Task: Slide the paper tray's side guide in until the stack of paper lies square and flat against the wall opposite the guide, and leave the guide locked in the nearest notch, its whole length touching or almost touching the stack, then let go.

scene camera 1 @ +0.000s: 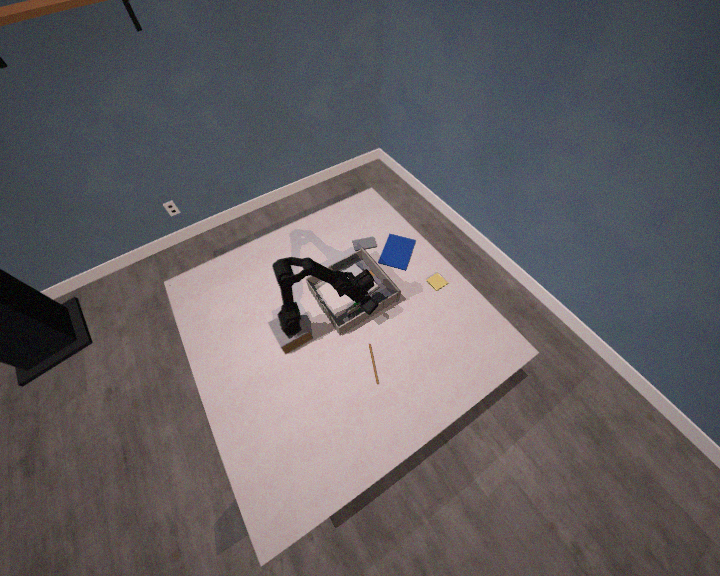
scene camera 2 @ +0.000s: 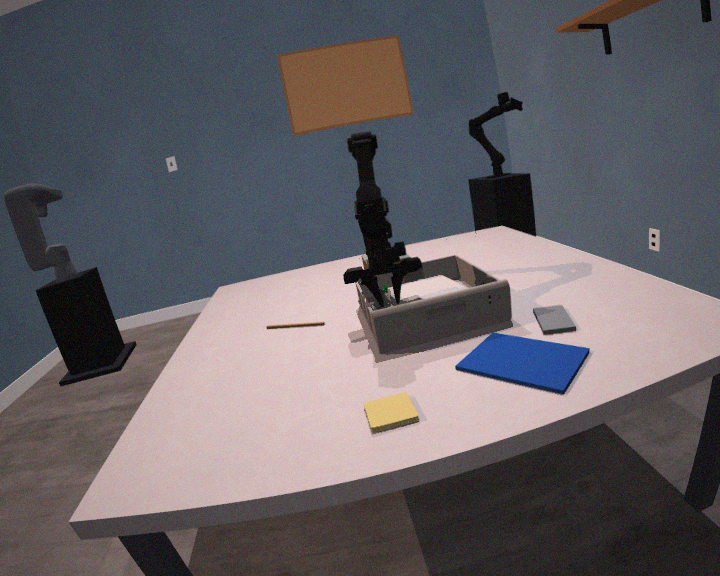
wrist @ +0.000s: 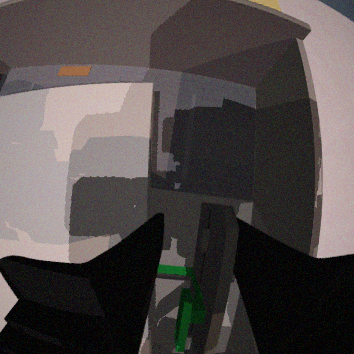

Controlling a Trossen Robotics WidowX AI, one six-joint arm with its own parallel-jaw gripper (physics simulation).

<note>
A blue book and a small grey block rest on the table. Also in view: my gripper, a white paper stack and a side guide.
My gripper also shows in the wrist view.
</note>
